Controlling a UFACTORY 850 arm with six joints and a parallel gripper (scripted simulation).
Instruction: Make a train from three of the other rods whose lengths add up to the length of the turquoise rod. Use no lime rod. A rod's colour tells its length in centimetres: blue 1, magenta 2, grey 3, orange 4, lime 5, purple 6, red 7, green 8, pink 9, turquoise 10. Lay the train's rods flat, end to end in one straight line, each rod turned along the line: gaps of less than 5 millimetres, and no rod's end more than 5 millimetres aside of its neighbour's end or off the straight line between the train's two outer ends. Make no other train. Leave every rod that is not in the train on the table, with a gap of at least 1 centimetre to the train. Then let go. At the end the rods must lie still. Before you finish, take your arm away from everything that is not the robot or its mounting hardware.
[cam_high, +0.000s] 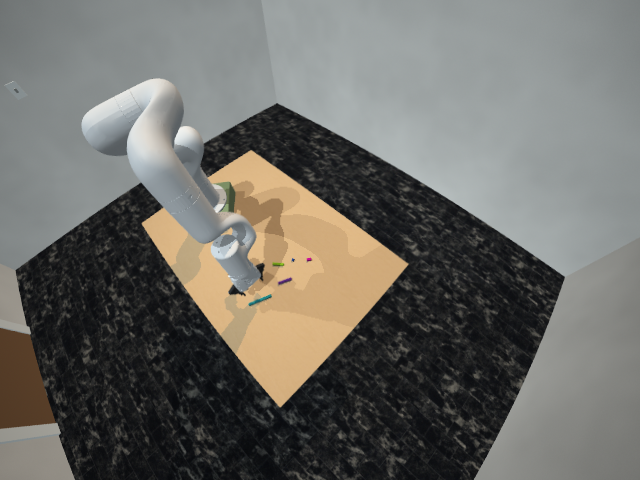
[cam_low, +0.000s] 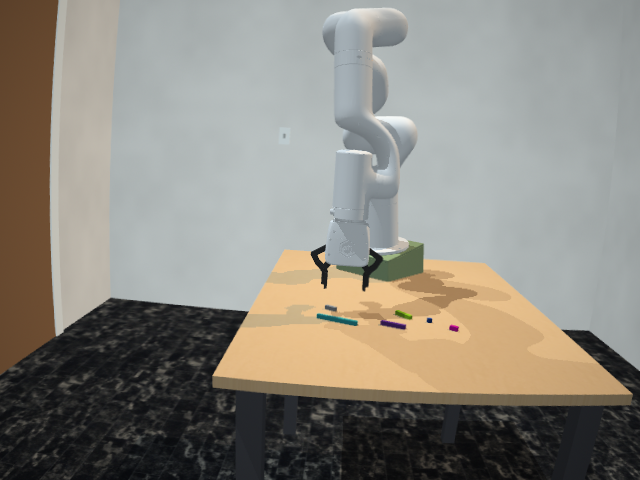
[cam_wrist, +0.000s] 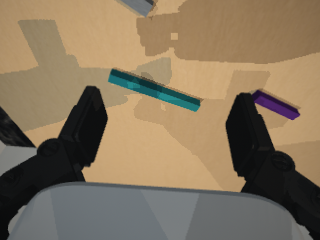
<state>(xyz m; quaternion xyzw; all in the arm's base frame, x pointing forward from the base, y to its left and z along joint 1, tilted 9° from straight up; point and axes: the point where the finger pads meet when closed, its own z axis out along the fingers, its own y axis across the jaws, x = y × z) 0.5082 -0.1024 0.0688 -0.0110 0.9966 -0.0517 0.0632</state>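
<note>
The blue rod is 210 mm to the left of my hand and 70 mm below it. Round my hand: grey rod (70 mm below, 50 mm behind, 30 mm to the right); then purple rod (120 mm to the left, 70 mm below, 50 mm ahead); then turquoise rod (70 mm below, 40 mm ahead, 10 mm to the right).
</note>
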